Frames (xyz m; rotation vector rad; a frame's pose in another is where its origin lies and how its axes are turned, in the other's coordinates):
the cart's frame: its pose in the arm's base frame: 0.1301 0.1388 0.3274 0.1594 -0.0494 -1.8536
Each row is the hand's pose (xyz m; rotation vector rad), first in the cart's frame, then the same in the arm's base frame.
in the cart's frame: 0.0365 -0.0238 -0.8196 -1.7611 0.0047 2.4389
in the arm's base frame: 0.2081 0.1500 -0.4896 -0.7947 0.9053 0.9212
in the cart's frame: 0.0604 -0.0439 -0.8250 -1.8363 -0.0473 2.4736
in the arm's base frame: 0.1831 0.1332 -0.4993 -0.8536 0.9154 0.9836
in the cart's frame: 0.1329 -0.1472 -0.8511 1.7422 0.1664 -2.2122
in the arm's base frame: 0.0683 0.0945 -0.5432 -1.0313 0.9471 1.3488
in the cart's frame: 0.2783 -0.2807 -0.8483 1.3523 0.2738 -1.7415
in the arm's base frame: -0.0993 -0.0067 -0.5682 -1.2012 0.8650 1.9735
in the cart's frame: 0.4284 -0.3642 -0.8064 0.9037 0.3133 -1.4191
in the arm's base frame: -0.2260 -0.1286 -0.5490 -1.1805 0.6000 2.5521
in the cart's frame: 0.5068 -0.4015 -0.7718 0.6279 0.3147 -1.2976
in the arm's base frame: -0.2878 -0.1947 -0.5257 -1.0648 0.3601 2.8327
